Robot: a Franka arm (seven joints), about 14 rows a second.
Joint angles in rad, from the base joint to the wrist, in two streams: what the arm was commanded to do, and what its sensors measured. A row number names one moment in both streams.
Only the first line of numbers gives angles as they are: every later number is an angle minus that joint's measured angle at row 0.
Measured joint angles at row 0:
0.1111 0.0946 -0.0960 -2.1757 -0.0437 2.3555 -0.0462
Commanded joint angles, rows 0 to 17:
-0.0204 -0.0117 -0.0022 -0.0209 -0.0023 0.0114 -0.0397
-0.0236 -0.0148 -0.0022 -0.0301 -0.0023 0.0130 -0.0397
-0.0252 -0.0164 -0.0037 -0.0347 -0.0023 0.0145 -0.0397
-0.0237 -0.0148 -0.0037 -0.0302 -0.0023 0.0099 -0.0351
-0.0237 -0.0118 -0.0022 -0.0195 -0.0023 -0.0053 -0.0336
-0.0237 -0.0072 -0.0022 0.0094 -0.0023 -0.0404 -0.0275
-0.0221 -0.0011 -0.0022 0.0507 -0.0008 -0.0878 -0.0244
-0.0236 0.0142 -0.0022 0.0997 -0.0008 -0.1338 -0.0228
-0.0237 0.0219 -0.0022 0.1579 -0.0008 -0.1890 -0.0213
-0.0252 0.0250 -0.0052 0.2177 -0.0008 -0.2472 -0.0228
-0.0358 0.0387 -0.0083 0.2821 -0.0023 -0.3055 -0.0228
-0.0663 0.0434 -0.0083 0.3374 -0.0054 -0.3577 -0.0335
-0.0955 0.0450 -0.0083 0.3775 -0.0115 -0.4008 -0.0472
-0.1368 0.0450 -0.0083 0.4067 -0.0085 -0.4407 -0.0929
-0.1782 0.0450 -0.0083 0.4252 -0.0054 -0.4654 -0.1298
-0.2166 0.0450 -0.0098 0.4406 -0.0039 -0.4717 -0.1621
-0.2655 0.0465 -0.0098 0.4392 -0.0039 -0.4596 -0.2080
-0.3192 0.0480 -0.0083 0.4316 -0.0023 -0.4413 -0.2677
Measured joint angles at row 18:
-0.2282 0.0148 -0.0250 0.4002 -0.0007 -0.4350 -0.1803
